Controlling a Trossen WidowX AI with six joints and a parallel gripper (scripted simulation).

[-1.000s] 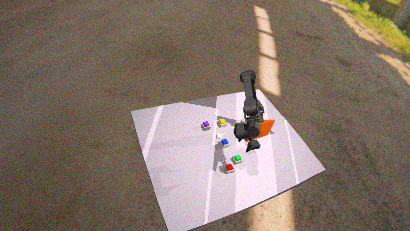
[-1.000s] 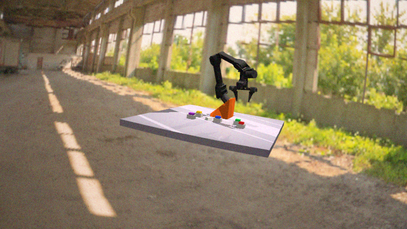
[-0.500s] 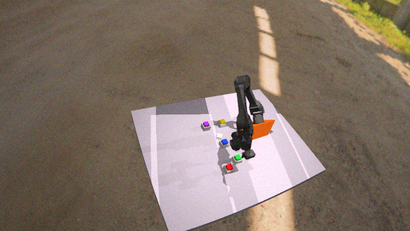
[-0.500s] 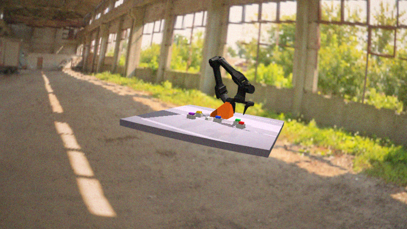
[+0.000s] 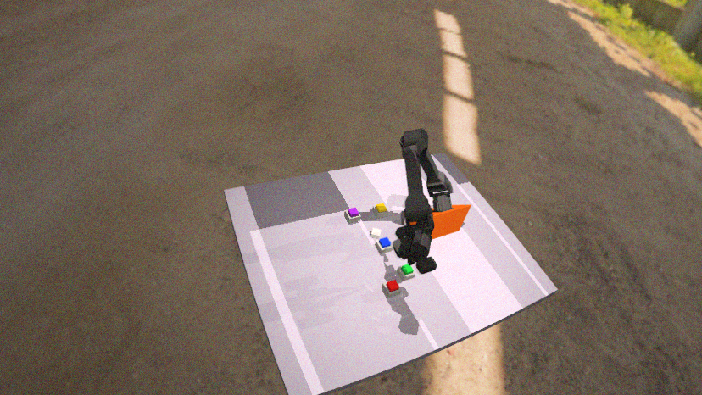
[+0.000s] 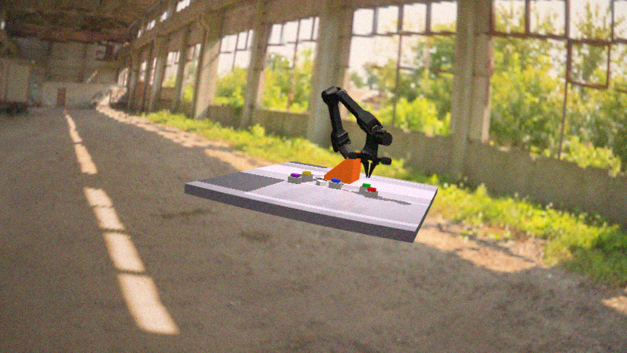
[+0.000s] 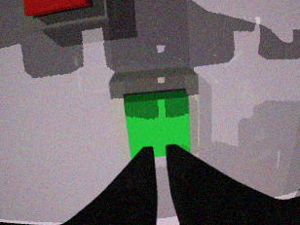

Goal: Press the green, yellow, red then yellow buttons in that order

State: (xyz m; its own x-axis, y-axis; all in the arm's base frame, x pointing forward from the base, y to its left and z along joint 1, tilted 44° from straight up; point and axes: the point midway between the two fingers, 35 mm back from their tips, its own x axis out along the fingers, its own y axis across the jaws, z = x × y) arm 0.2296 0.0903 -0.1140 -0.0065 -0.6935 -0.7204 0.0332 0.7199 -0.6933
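The green button lies 3 cm below my gripper tip. The rest, counted from my gripper tip: yellow button 5 cm behind, 30 cm to the right, 3 cm below; then red button 8 cm ahead, 4 cm to the left, 3 cm below; then blue button 2 cm ahead, 14 cm to the right, 3 cm below.
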